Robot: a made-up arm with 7 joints.
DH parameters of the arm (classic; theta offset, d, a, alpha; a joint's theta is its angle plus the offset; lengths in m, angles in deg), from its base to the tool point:
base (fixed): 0 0 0 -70
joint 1: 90 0 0 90
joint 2: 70 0 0 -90
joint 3: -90 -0.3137 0.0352 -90
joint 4: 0 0 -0.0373 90
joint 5: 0 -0.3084 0 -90
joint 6: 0 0 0 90
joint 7: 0 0 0 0
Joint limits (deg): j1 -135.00..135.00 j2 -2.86..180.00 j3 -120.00..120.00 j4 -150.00..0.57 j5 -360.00..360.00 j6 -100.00..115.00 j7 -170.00..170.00
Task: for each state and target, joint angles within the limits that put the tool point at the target. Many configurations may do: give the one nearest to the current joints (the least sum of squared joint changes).
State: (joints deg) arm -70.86 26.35 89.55 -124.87 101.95 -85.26 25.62
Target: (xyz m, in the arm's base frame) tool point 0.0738 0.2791 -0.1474
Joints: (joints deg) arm -54.10 5.95 120.00 -130.97 101.95 -85.26 25.62
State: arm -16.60 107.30 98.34 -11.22 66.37 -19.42 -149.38
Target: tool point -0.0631 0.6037 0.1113
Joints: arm -9.42 87.09 117.36 -32.97 66.37 -19.42 -149.38
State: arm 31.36 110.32 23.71 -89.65 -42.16 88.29 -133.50
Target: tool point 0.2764 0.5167 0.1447
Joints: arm 49.20 121.41 19.10 -44.27 -42.16 88.29 -133.50
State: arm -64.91 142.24 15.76 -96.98 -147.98 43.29 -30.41
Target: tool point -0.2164 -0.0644 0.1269
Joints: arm -98.49 140.88 45.48 -144.45 -147.98 43.29 -30.41
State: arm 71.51 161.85 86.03 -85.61 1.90 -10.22 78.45
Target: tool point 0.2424 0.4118 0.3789
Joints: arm 53.44 122.72 98.05 -39.64 1.90 -10.22 78.45
